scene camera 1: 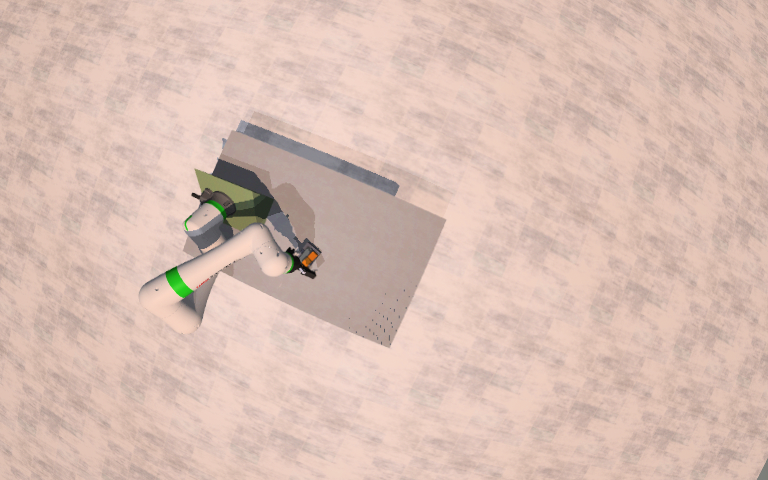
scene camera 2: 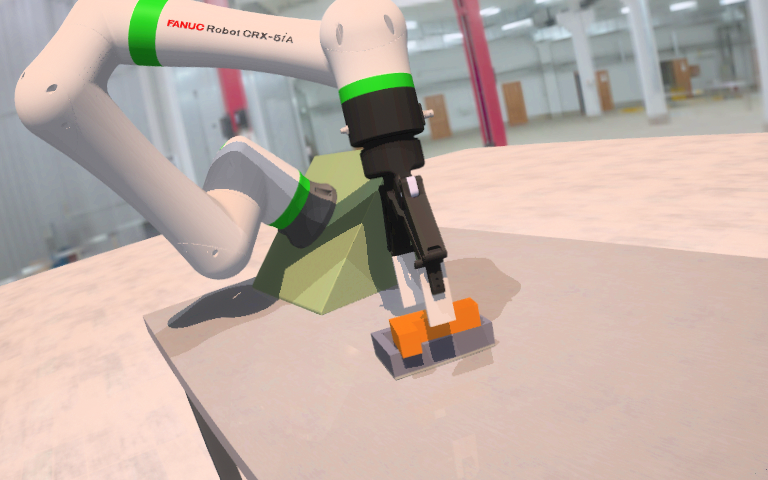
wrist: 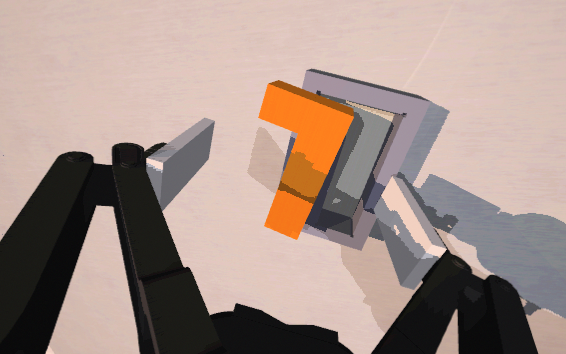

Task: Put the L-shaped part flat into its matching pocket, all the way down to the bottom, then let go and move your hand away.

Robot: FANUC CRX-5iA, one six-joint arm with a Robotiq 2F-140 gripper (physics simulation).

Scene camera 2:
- gripper: 427,312
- orange L-shaped part: 409,331, on a grey pocket block
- grey pocket block: 443,350
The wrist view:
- gripper: 298,167
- orange L-shaped part: 321,124
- grey pocket block: 386,120
